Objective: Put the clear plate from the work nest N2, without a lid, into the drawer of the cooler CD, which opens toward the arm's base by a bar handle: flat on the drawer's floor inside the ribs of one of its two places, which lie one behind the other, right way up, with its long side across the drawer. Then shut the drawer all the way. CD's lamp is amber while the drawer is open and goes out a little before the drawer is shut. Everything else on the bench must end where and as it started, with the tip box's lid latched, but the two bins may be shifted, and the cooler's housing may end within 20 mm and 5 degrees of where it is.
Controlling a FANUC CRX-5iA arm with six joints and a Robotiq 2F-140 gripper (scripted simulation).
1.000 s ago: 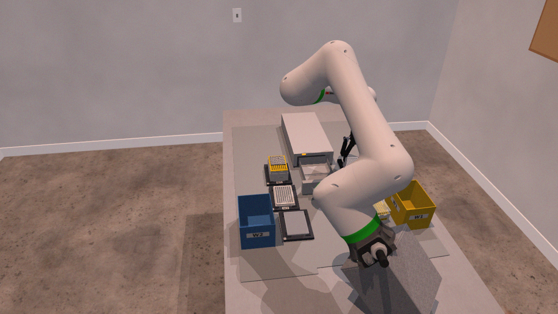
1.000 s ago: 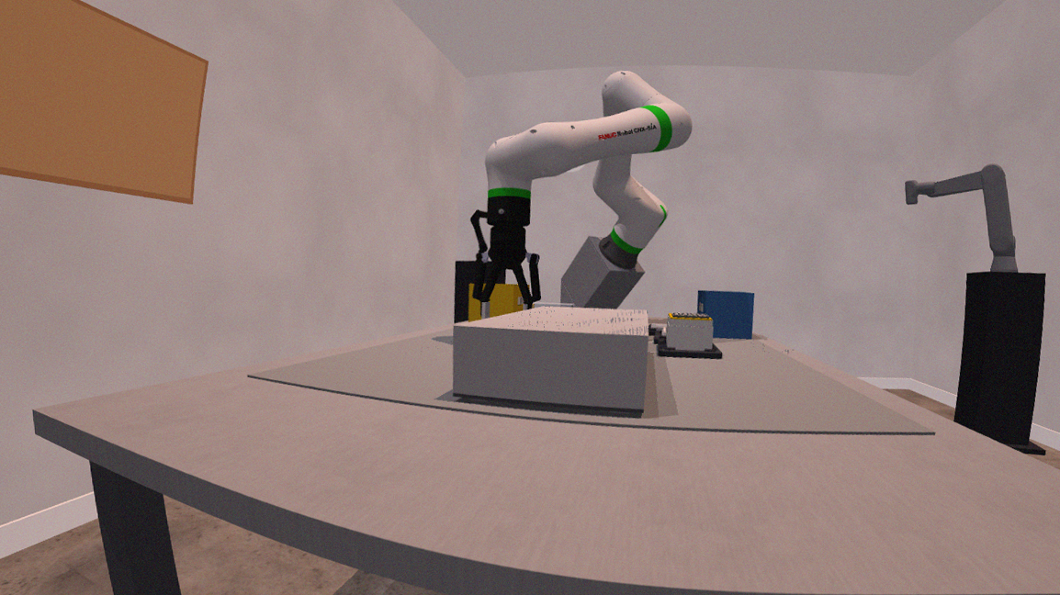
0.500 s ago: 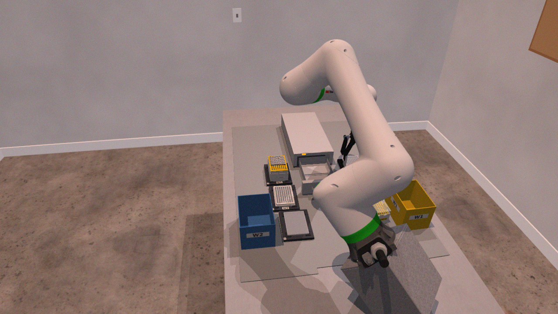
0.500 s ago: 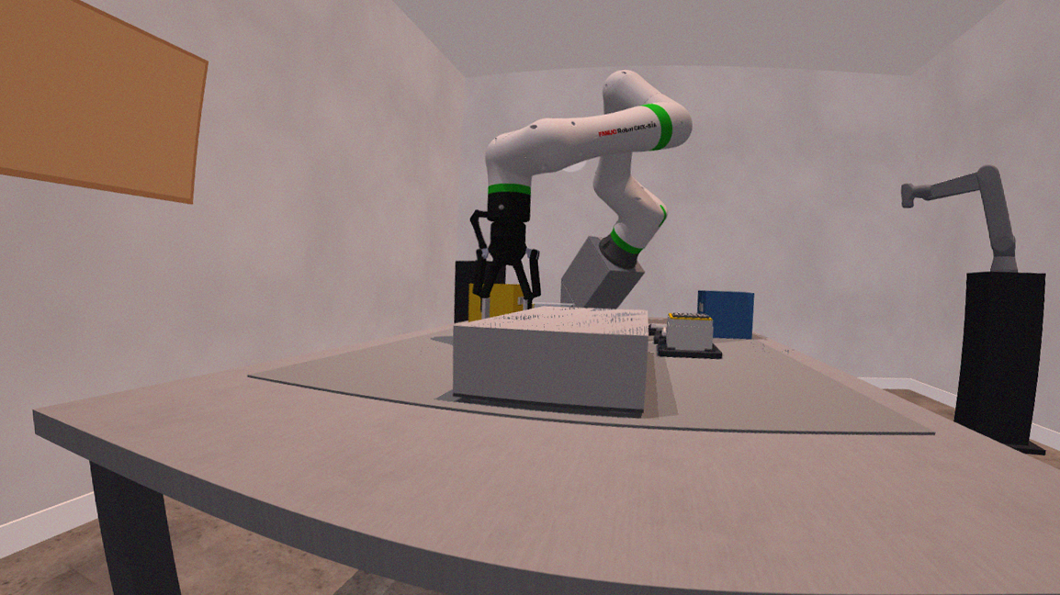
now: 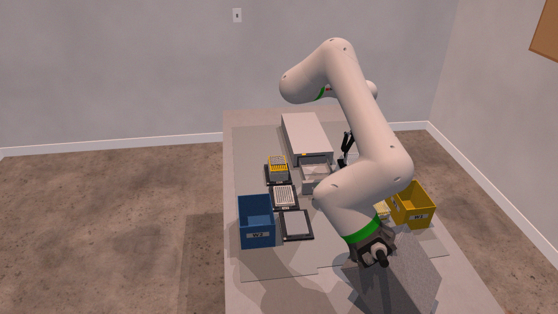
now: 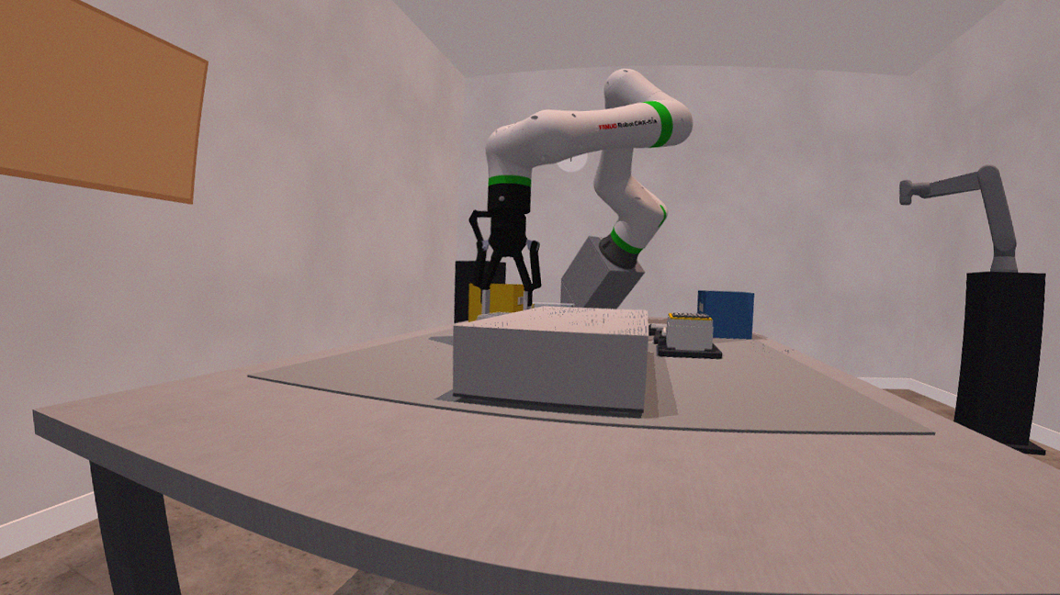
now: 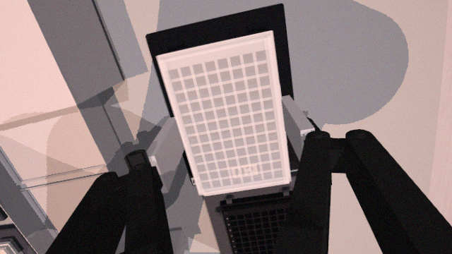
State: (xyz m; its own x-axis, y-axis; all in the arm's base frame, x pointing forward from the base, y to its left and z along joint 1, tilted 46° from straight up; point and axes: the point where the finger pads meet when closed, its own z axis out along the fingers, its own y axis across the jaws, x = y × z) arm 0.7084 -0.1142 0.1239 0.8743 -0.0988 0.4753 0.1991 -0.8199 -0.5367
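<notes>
My gripper is now 17 cm to the right of the drawer, 10 cm past it and 5 cm above it. Also, from my hand: black nest N2 (7 cm below); yellow bin W1 (31 cm behind, 21 cm to the right, 3 cm below); black plate (17 cm behind, 5 cm to the right, 5 cm below).
</notes>
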